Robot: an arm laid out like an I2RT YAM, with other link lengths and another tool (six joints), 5 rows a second.
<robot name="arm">
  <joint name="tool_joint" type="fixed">
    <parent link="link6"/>
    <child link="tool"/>
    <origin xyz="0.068 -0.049 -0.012" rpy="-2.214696 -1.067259 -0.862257"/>
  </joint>
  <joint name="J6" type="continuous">
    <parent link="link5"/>
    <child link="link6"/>
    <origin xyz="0.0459 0 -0.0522" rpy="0 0 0"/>
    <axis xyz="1 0 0"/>
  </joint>
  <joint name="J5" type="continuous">
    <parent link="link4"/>
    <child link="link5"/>
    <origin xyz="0.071 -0.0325 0.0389" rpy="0 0 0"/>
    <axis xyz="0 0 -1"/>
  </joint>
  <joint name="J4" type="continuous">
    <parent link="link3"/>
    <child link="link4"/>
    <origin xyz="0.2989 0.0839 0.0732" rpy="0 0 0"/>
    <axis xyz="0 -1 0"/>
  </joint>
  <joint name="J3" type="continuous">
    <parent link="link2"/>
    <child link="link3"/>
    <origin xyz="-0.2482 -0.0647 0" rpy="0 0 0"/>
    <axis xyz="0 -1 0"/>
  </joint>
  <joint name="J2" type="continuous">
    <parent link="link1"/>
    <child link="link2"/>
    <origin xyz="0.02 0.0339 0.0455" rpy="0 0 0"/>
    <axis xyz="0 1 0"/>
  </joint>
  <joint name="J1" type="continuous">
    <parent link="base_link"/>
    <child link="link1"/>
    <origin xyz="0 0 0.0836" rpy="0 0 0"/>
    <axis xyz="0 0 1"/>
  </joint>
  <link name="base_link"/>
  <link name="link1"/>
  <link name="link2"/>
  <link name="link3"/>
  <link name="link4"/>
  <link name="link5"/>
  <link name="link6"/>
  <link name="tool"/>
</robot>
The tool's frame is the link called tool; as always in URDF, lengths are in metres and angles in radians. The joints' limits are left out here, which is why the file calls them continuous.
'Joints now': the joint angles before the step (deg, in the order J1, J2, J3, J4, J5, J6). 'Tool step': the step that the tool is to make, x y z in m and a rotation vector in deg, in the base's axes. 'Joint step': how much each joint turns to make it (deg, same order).
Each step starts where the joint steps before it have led.
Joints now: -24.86, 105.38, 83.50, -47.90, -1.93, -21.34
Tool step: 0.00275, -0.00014, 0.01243, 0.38, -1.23, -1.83
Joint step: 0.13, -0.11, 2.14, -1.22, -0.11, 2.14
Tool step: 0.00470, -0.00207, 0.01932, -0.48, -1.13, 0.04
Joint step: 0.00, 0.00, 3.37, -2.14, -0.05, -0.03
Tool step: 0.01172, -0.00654, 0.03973, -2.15, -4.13, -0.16
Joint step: -0.07, -0.04, 6.25, -1.64, 0.24, -0.01
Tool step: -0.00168, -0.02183, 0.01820, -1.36, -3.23, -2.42
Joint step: -2.51, 0.02, 2.51, 1.01, -0.22, 0.02
